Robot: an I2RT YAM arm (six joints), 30 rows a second.
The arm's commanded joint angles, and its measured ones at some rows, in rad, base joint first. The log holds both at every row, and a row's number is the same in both.
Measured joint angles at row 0:
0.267, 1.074, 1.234, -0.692, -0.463, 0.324
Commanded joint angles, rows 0 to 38:
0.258, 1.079, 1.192, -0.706, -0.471, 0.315
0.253, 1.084, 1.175, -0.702, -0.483, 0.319
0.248, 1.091, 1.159, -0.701, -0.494, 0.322
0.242, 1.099, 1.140, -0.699, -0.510, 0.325
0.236, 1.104, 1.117, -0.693, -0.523, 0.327
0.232, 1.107, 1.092, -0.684, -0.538, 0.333
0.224, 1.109, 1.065, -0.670, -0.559, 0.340
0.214, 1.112, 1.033, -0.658, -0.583, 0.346
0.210, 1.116, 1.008, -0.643, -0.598, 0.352
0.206, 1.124, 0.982, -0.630, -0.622, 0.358
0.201, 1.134, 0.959, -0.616, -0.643, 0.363
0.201, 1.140, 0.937, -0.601, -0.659, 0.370
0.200, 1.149, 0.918, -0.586, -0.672, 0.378
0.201, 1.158, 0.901, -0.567, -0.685, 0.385
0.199, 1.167, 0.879, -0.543, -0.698, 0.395
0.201, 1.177, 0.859, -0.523, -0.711, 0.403
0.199, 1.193, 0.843, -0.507, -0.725, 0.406
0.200, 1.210, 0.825, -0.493, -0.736, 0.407
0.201, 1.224, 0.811, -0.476, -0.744, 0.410
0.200, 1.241, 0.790, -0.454, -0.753, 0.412
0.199, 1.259, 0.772, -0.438, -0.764, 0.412
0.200, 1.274, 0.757, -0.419, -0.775, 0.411
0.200, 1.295, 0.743, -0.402, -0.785, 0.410
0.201, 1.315, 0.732, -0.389, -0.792, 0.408
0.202, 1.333, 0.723, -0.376, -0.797, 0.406
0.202, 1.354, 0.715, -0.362, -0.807, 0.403
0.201, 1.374, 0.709, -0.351, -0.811, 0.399
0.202, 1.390, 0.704, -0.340, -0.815, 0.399
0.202, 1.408, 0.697, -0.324, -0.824, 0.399
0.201, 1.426, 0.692, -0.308, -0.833, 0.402
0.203, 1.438, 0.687, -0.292, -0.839, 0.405
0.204, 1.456, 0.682, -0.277, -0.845, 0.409
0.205, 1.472, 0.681, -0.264, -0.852, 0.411
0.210, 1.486, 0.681, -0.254, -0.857, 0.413
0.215, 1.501, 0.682, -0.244, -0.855, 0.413
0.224, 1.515, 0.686, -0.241, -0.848, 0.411
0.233, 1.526, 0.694, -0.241, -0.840, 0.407
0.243, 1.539, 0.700, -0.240, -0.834, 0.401
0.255, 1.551, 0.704, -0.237, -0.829, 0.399
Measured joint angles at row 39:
0.231, 1.525, 0.693, -0.269, -0.818, 0.414
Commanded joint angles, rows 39 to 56:
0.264, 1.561, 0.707, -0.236, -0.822, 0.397
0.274, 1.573, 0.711, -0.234, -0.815, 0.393
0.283, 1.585, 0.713, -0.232, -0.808, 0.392
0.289, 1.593, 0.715, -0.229, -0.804, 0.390
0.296, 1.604, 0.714, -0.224, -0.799, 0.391
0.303, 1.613, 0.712, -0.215, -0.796, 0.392
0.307, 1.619, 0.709, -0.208, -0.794, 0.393
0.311, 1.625, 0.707, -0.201, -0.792, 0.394
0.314, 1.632, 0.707, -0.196, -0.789, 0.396
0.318, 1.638, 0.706, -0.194, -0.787, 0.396
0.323, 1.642, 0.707, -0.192, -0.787, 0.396
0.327, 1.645, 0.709, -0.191, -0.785, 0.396
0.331, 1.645, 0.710, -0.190, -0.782, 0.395
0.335, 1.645, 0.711, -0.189, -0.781, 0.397
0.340, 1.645, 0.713, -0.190, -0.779, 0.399
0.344, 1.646, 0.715, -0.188, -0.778, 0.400
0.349, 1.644, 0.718, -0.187, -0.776, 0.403
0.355, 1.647, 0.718, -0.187, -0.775, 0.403
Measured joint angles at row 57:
0.341, 1.628, 0.696, -0.190, -0.793, 0.409
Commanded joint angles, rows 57 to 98:
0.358, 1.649, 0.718, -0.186, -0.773, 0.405
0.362, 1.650, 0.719, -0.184, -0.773, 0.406
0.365, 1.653, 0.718, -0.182, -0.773, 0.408
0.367, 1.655, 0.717, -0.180, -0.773, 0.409
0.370, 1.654, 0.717, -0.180, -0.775, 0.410
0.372, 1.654, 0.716, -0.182, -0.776, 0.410
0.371, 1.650, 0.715, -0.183, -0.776, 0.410
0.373, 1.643, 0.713, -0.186, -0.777, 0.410
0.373, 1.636, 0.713, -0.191, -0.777, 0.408
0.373, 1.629, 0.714, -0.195, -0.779, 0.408
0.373, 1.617, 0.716, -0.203, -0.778, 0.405
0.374, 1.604, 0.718, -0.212, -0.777, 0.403
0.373, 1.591, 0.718, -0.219, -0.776, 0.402
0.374, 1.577, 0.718, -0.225, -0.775, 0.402
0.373, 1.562, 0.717, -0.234, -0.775, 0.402
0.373, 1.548, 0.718, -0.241, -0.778, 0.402
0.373, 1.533, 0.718, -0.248, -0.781, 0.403
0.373, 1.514, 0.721, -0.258, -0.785, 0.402
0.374, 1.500, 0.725, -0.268, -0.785, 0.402
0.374, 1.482, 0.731, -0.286, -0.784, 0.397
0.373, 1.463, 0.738, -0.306, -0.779, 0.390
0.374, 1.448, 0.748, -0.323, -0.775, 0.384
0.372, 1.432, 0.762, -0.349, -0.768, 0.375
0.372, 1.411, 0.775, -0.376, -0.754, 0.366
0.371, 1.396, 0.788, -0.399, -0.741, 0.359
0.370, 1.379, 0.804, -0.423, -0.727, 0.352
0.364, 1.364, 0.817, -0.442, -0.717, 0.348
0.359, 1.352, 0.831, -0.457, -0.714, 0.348
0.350, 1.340, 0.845, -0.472, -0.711, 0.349
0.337, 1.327, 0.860, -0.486, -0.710, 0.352
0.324, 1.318, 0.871, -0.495, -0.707, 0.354
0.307, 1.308, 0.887, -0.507, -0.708, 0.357
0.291, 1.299, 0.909, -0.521, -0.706, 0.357
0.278, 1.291, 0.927, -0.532, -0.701, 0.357
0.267, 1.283, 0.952, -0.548, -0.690, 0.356
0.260, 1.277, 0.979, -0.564, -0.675, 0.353
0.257, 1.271, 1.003, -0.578, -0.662, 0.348
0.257, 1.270, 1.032, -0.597, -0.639, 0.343
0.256, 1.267, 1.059, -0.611, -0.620, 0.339
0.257, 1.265, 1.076, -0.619, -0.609, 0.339
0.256, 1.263, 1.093, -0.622, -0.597, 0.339
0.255, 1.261, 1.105, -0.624, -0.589, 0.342
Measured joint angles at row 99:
0.258, 1.279, 1.063, -0.560, -0.642, 0.361
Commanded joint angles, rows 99 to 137:
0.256, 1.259, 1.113, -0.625, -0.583, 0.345
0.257, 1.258, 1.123, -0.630, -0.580, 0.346
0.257, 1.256, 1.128, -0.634, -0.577, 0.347
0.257, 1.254, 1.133, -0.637, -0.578, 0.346
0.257, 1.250, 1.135, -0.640, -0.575, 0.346
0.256, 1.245, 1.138, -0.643, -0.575, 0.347
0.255, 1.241, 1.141, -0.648, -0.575, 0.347
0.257, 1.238, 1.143, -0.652, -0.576, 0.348
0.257, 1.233, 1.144, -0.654, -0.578, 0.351
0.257, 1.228, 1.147, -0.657, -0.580, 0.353
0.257, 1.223, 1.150, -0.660, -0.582, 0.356
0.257, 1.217, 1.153, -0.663, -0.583, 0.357
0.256, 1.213, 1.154, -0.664, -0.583, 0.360
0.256, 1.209, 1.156, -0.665, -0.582, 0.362
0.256, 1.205, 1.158, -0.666, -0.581, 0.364
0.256, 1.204, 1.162, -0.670, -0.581, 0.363
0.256, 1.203, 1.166, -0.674, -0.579, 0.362
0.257, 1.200, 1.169, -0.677, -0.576, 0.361
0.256, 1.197, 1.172, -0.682, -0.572, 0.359
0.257, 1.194, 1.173, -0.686, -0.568, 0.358
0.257, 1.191, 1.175, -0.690, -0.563, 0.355
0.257, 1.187, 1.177, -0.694, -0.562, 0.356
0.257, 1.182, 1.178, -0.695, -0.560, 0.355
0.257, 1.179, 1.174, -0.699, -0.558, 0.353
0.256, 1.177, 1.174, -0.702, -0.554, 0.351
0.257, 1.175, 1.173, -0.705, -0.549, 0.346
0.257, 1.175, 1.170, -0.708, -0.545, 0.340
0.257, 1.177, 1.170, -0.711, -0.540, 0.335
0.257, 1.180, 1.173, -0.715, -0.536, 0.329
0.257, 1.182, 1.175, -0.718, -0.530, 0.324
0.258, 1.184, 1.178, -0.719, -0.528, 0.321
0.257, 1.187, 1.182, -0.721, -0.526, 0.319
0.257, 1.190, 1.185, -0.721, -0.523, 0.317
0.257, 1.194, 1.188, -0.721, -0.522, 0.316
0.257, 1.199, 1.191, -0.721, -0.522, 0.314
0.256, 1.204, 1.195, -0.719, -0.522, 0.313
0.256, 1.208, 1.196, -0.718, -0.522, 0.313
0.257, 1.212, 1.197, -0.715, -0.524, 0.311
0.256, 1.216, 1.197, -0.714, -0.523, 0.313
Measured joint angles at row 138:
0.258, 1.201, 1.166, -0.706, -0.535, 0.333
